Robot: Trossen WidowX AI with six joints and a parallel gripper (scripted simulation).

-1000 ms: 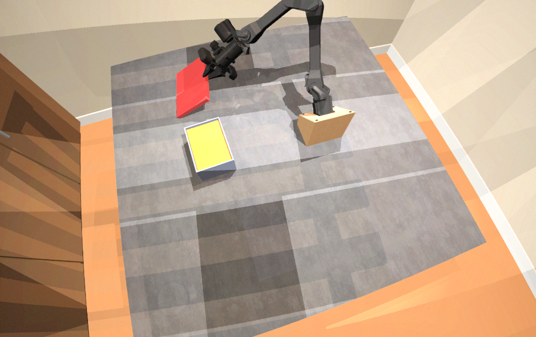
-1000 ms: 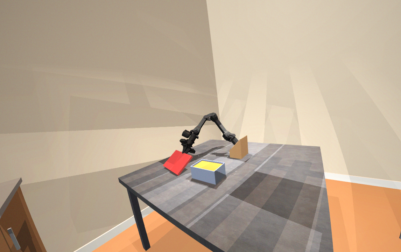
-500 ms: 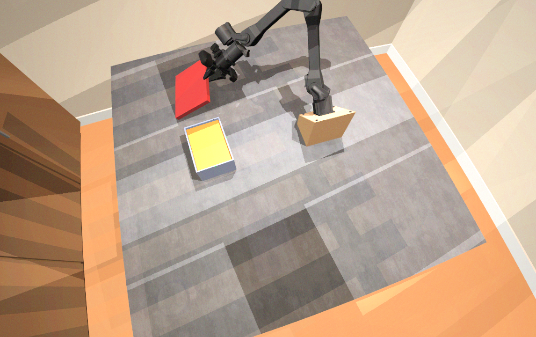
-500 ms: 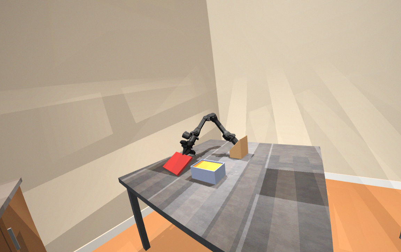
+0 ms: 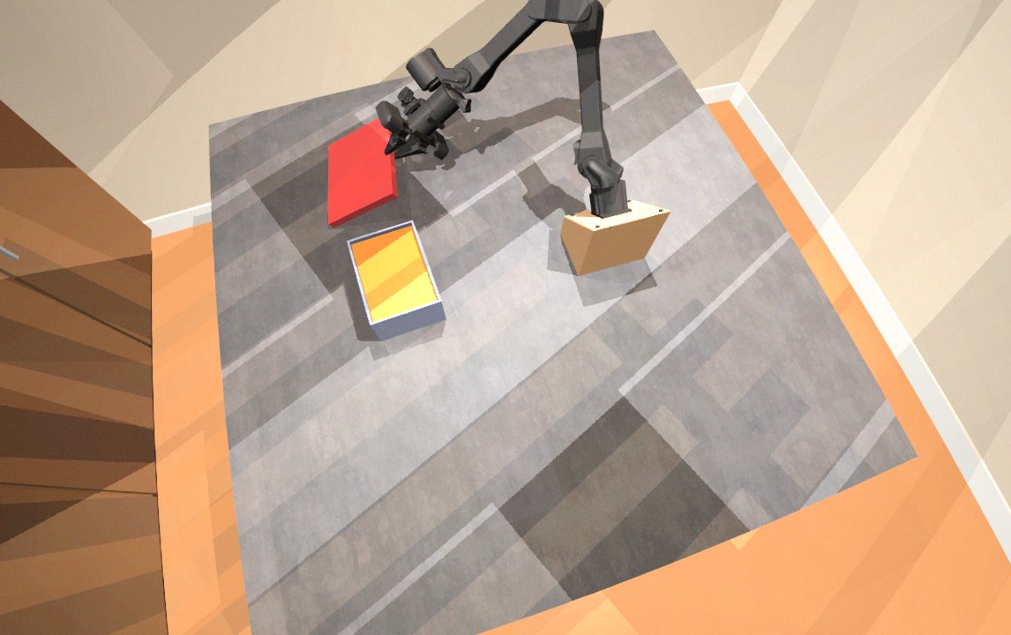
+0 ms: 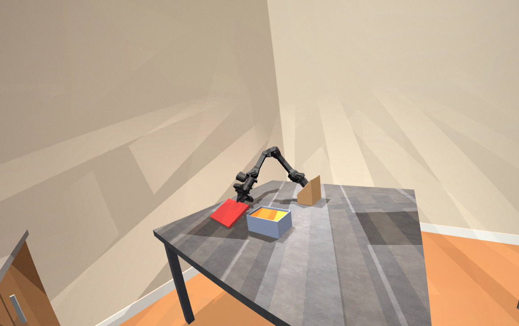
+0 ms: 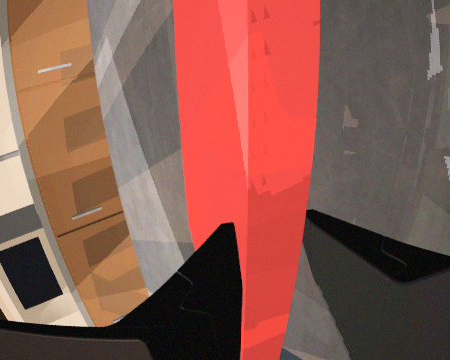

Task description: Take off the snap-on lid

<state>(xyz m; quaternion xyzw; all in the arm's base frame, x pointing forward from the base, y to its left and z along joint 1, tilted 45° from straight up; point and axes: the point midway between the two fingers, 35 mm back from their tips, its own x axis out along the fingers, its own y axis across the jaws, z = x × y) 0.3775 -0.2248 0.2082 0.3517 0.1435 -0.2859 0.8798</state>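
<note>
Now: the red lid 70 mm ahead of my gripper tip, 30 mm below it and 10 mm to the right of it. Round my gripper tip: storage box 300 mm to the left, 50 mm ahead, 30 mm below.
</note>
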